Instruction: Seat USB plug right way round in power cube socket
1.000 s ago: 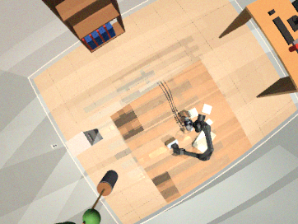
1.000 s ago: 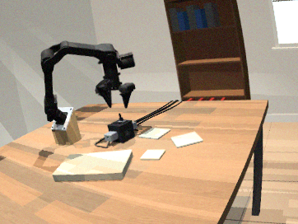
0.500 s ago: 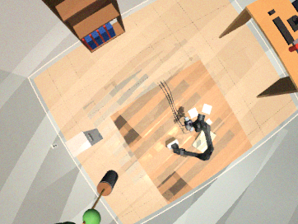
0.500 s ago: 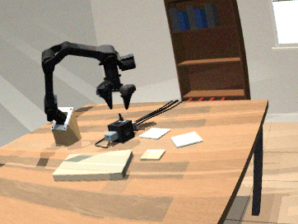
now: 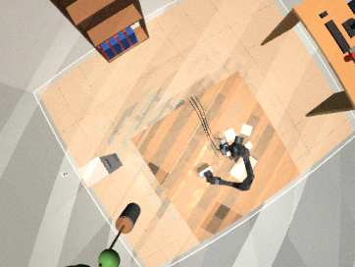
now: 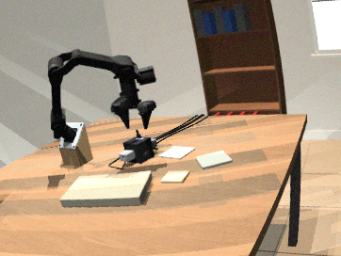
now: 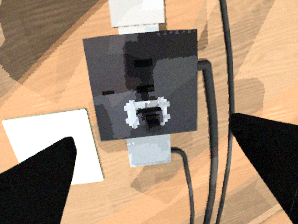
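Now: the dark USB plug 20 mm below my gripper tip. From my gripper tip the other things lie so: silver-framed socket 50 mm below; flat white slab 70 mm ahead, 290 mm to the right, 100 mm below.
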